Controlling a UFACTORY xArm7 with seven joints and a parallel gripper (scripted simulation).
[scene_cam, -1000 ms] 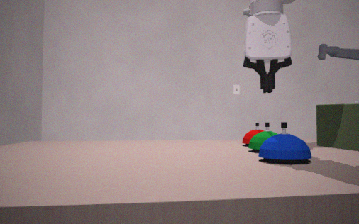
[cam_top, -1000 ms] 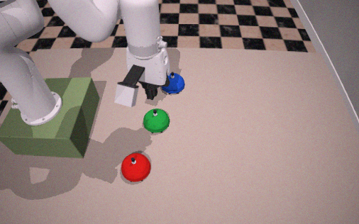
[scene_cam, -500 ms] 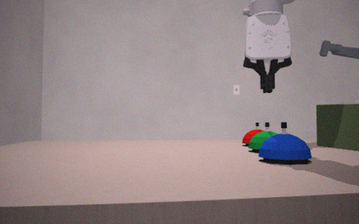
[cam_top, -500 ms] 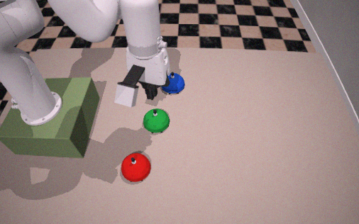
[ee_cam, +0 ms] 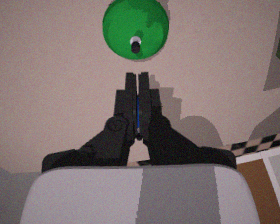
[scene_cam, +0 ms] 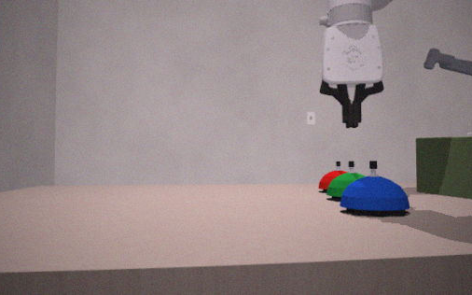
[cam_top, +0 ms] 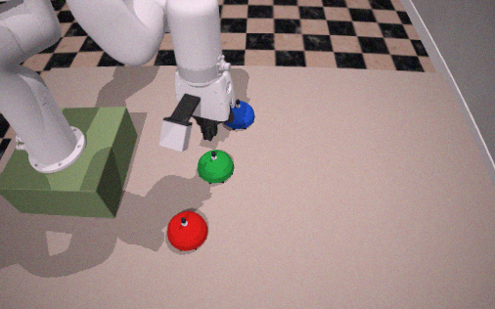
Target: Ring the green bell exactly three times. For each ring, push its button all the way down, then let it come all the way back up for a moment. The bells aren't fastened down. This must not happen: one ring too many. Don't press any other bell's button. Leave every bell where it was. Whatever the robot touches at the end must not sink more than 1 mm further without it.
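Now: hand 10 cm above the green bell. Round my hand: red bell: 5 cm behind, 16 cm to the right, 10 cm below; blue bell: 5 cm ahead, 16 cm to the left, 10 cm below.
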